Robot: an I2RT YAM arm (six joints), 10 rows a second.
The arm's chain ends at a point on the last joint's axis. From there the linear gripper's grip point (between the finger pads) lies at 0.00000 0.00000 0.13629 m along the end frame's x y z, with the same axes.
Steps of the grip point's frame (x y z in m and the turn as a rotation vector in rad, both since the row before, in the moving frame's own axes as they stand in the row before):
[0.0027 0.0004 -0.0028 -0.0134 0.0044 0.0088]
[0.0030 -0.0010 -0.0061 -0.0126 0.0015 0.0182]
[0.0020 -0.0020 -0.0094 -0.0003 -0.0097 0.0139]
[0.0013 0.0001 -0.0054 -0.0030 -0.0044 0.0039]
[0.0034 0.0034 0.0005 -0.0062 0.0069 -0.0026]
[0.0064 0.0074 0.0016 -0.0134 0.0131 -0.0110]
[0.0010 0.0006 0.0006 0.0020 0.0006 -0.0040]
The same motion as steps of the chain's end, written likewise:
[0.0021 -0.0014 -0.0028 -0.0134 0.0044 0.0088]
[0.0028 -0.0027 -0.0061 -0.0126 0.0015 0.0182]
[0.0033 -0.0020 -0.0094 -0.0003 -0.0097 0.0139]
[0.0019 -0.0003 -0.0054 -0.0030 -0.0044 0.0039]
[0.0025 0.0026 0.0005 -0.0062 0.0069 -0.0026]
[0.0046 0.0056 0.0016 -0.0134 0.0131 -0.0110]
[0.0009 0.0009 0.0006 0.0020 0.0006 -0.0040]

